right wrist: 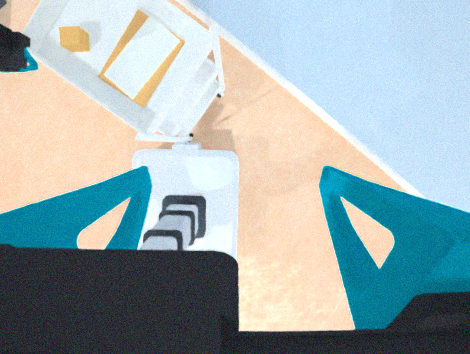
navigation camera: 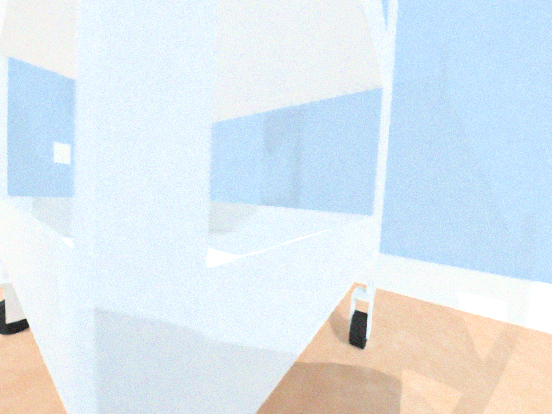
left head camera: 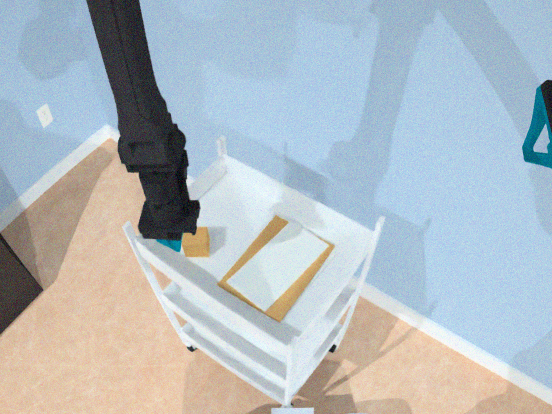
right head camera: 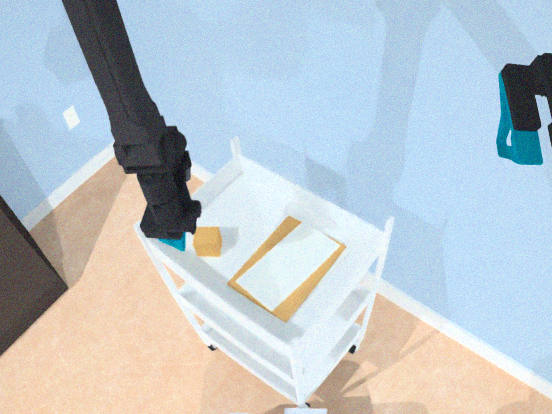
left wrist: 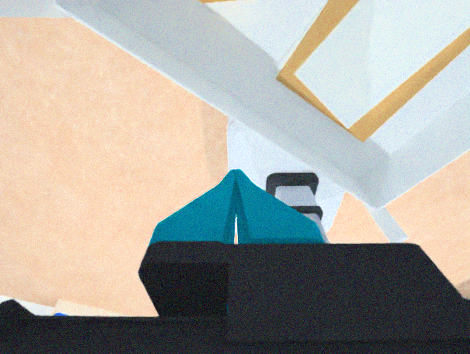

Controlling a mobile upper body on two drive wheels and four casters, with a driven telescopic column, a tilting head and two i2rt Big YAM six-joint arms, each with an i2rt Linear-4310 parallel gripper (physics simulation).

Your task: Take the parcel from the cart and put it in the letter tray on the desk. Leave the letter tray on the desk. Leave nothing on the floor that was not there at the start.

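Frame: origin at the left arm's base, x ahead, y left, z up, level; metres.
Where they show: left gripper, between the fingertips: (right wrist: pixel 36 66) (left head camera: pixel 178 249) (right head camera: pixel 183 248) (left wrist: pixel 235 177); right gripper, between the fingertips: (right wrist: pixel 235 175) (right head camera: pixel 544 150).
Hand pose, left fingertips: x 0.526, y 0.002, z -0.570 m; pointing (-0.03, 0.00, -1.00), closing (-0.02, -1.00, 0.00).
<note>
After its pixels a point has its place.
The parcel, a small orange-brown box (left head camera: pixel 196 242) @[x 0.630, y 0.000, z -0.697 m] (right head camera: pixel 207 242) @[x 0.629, y -0.001, z -0.697 m] (right wrist: pixel 74 39) @[x 0.638, y -0.008, z -0.697 m], sits upright on the top shelf of the white cart (left head camera: pixel 240 305) @[x 0.502, y -0.101, z -0.747 m] (right head camera: pixel 225 290) @[x 0.535, y -0.046, z -0.747 m] (left wrist: pixel 200 75) @[x 0.552, y 0.044, z -0.745 m] (right wrist: pixel 85 85) @[x 0.525, y -0.005, z -0.747 m] (navigation camera: pixel 385 150) @[x 0.633, y -0.396, z -1.112 m]. My left gripper (left head camera: pixel 175 246) @[x 0.526, y 0.002, z -0.570 m] (right head camera: pixel 180 245) @[x 0.526, y 0.002, z -0.570 m] (left wrist: pixel 235 177) @[x 0.526, y 0.002, z -0.570 m] (right wrist: pixel 36 66) @[x 0.526, y 0.002, z -0.570 m] is shut with nothing between its fingers. It is close to the parcel's left side in the head views, by the cart's rim; a narrow gap shows in the right head view. The parcel does not show in the left wrist view. My right gripper (right wrist: pixel 235 175) @[x 0.339, y -0.452, z -0.137 m] is open and empty, away from the cart. The desk and letter tray do not show.
A flat brown piece (left head camera: pixel 287 305) @[x 0.499, y -0.200, z -0.737 m] (right head camera: pixel 295 305) @[x 0.499, y -0.202, z -0.737 m] (right wrist: pixel 145 95) @[x 0.495, y -0.191, z -0.737 m] with a white sheet (left head camera: pixel 280 265) @[x 0.597, y -0.185, z -0.734 m] (right head camera: pixel 290 265) @[x 0.597, y -0.185, z -0.734 m] (left wrist: pixel 390 45) @[x 0.581, y -0.171, z -0.734 m] (right wrist: pixel 142 60) @[x 0.594, y -0.185, z -0.734 m] on it lies right of the parcel. The cart's corner posts rise near the blue wall (left head camera: pixel 450 200) @[x 0.779, y -0.638, z -0.725 m]. A dark furniture piece (left head camera: pixel 15 285) @[x 0.717, y 0.891, z -1.195 m] (right head camera: pixel 25 280) @[x 0.684, y 0.915, z -1.123 m] stands at left.
</note>
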